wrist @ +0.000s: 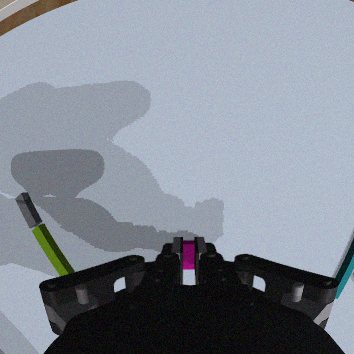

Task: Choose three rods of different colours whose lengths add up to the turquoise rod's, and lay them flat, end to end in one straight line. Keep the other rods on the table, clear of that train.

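Places are measured from the arm's base along level axes (x right, y ahead, z up), in millimetres.
Pixels of known places: gripper, between the fingertips: (188, 248).
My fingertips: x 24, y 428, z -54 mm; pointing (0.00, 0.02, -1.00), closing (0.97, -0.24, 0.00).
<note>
For each thing: its top centre in the pictures, then the offset to it from my fingertips. "pt": a spot on its surface instead. Level surfaces: height alone.
- short magenta rod, centre of its top: (188, 256) dx -1, dy -4, dz +6 mm
- dark grey rod, centre of its top: (24, 210) dx -130, dy +58, dz +6 mm
- lime green rod, centre of its top: (49, 252) dx -115, dy +18, dz +6 mm
- turquoise rod, a spot on its surface: (346, 275) pt dx +135, dy -75, dz +6 mm
- pale round table, height of its surface: dz -4 mm
My gripper (188, 248) is shut on a short magenta rod (188, 255), which shows between the two fingertips at the lower middle of the wrist view. A dark grey rod (28, 210) and a lime green rod (52, 250) lie at the lower left, end to end in one slanting line, with their ends touching or nearly so. The green rod's lower end is partly hidden by the gripper's left linkage. Part of the turquoise rod (346, 275) shows at the right edge, beside the gripper's right linkage; the rest is cut off or hidden.
The pale round table (270, 125) fills most of the view, and its curved edge runs across the upper left, with brown floor (30, 17) beyond it. Shadows of the arm and gripper lie across the table's left and middle, partly over the grey rod.
</note>
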